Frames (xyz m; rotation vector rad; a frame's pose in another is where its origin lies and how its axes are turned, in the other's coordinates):
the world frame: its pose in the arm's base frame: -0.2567 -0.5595 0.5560 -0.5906 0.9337 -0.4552
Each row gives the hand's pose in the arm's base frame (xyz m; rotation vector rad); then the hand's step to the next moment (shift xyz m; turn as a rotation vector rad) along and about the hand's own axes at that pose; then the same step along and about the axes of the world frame.
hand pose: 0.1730 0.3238 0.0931 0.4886 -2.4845 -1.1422
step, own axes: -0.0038 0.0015 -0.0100 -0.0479 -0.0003 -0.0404
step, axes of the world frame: 0.0023 -0.0063 0.0085 0.0248 -0.0072 0.0571
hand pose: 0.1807 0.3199 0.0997 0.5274 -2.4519 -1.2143
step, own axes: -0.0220 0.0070 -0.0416 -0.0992 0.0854 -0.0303
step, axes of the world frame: 0.0118 -0.0232 0.0398 -0.0436 0.0190 0.1256
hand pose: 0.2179 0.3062 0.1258 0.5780 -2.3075 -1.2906
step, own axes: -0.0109 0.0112 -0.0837 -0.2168 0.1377 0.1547
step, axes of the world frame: 0.0267 -0.0596 0.0547 -0.1428 0.2205 0.1445
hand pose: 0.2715 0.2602 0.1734 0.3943 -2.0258 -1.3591
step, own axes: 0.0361 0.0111 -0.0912 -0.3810 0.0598 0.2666
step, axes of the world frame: 0.0392 -0.0859 0.0287 -0.1127 0.4318 0.1436
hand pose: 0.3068 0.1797 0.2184 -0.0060 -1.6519 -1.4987
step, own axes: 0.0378 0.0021 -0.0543 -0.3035 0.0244 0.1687
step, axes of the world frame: 0.0320 -0.0579 -0.0009 -0.0438 0.3295 0.1033
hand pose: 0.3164 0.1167 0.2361 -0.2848 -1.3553 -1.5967
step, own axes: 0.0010 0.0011 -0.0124 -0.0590 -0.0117 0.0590
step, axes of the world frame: 0.0111 -0.0058 0.0001 -0.0322 0.0776 0.0056
